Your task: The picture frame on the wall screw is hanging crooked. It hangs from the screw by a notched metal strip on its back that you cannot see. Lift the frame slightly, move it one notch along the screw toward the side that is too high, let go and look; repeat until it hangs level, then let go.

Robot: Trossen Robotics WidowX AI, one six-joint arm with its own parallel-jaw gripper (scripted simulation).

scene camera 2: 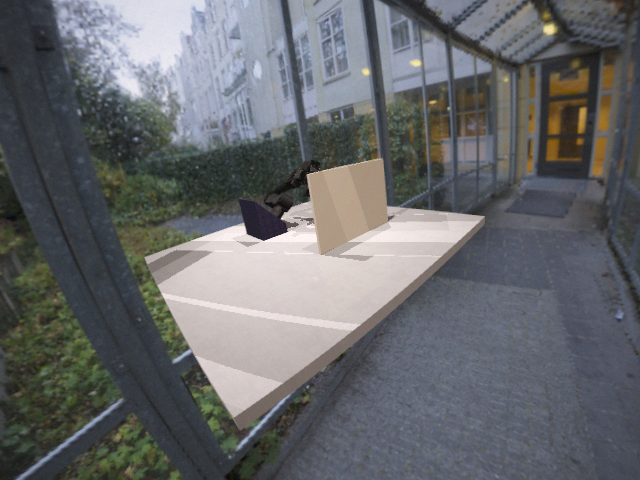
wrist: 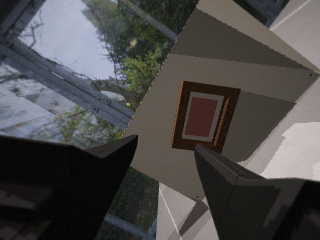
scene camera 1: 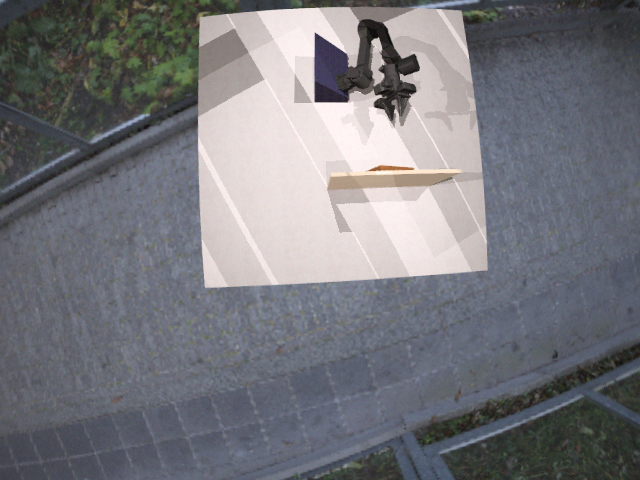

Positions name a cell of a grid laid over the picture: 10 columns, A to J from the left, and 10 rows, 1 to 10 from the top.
Labels:
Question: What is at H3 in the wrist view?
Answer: An upright panel.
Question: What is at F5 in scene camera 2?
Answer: An upright panel.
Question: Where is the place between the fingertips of my gripper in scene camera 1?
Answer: At G3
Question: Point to an upright panel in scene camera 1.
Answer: At G4

